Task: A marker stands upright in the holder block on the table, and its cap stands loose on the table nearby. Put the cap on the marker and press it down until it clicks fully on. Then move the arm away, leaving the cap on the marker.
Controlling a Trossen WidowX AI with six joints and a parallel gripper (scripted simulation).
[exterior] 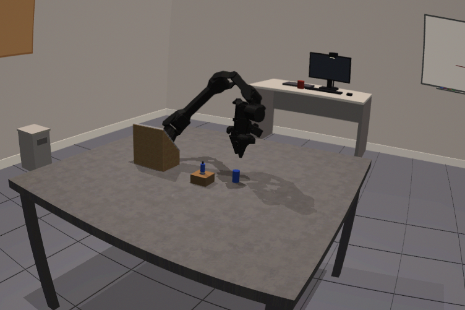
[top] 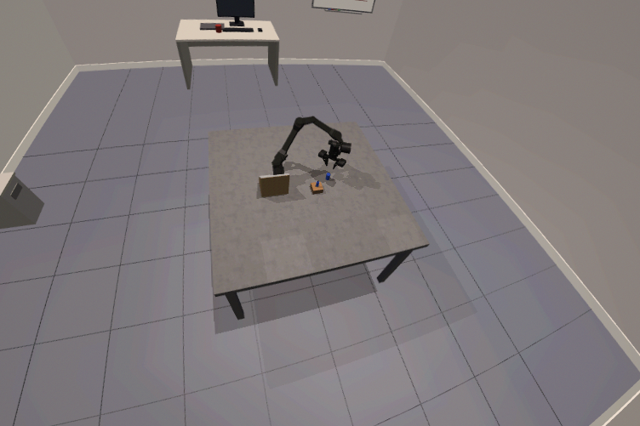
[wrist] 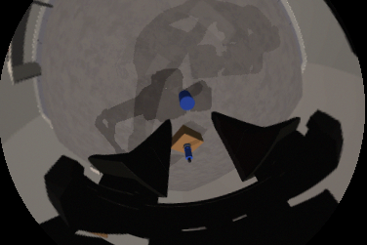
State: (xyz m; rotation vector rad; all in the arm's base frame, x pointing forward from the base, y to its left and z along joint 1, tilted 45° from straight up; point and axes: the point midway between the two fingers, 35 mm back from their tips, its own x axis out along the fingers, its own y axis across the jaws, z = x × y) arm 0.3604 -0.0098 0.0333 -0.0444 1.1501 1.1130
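Right now my gripper tip is 9 cm above the marker cap and 1 cm to the left of it. Also, from my gripper tip: wooden holder block 11 cm behind, 9 cm to the right, 9 cm below.
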